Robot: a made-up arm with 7 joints.
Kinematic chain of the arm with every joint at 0, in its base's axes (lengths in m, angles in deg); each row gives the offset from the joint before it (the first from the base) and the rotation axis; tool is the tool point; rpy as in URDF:
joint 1: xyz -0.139 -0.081 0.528 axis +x
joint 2: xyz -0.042 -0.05 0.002 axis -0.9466 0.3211 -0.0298
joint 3: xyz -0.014 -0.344 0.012 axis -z
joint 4: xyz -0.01 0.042 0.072 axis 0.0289 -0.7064 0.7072
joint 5: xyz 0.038 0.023 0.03 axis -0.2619 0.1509 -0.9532
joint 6: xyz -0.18 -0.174 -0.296 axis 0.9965 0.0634 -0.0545
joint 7: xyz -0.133 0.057 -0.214 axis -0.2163 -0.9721 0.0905
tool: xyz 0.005 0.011 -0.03 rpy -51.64 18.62 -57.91
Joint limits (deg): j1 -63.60..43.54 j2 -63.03..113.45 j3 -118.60..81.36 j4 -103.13..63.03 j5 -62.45..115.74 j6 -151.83..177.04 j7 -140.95..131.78
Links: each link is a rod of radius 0.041 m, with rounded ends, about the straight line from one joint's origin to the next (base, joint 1, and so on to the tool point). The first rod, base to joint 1, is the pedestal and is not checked.
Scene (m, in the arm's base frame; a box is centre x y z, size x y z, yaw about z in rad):
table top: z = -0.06
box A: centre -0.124 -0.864 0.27 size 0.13 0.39 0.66 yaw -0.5
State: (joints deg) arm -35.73 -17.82 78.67 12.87 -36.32 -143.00 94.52
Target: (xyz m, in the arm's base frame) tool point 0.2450 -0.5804 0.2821
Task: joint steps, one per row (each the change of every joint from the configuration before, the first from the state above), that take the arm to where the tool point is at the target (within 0.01 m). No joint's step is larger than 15 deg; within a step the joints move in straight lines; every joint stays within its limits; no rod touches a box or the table.
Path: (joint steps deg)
1: -6.97 1.47 -8.86 12.54 -1.76 9.74 6.30
2: -6.96 1.47 -8.86 12.54 -1.76 9.75 6.31
3: -6.97 1.47 -8.86 12.54 -1.76 9.74 6.30
4: -6.97 1.47 -8.85 12.54 -1.76 9.74 6.31
5: 0.00 -10.85 -11.02 -8.41 -6.37 -12.53 0.21
6: 0.00 -10.86 -11.02 -8.41 -6.36 -12.54 0.22
7: 0.00 -10.85 -11.02 -8.41 -6.36 -12.53 0.22
8: 12.02 -2.01 1.48 -1.43 0.00 1.10 -5.81
9: 12.02 -2.01 1.48 -1.44 0.00 1.09 -5.80
10: 12.03 -2.01 1.49 -1.43 0.00 1.10 -5.80
11: 12.02 -2.01 1.48 -1.44 0.00 1.10 -5.80

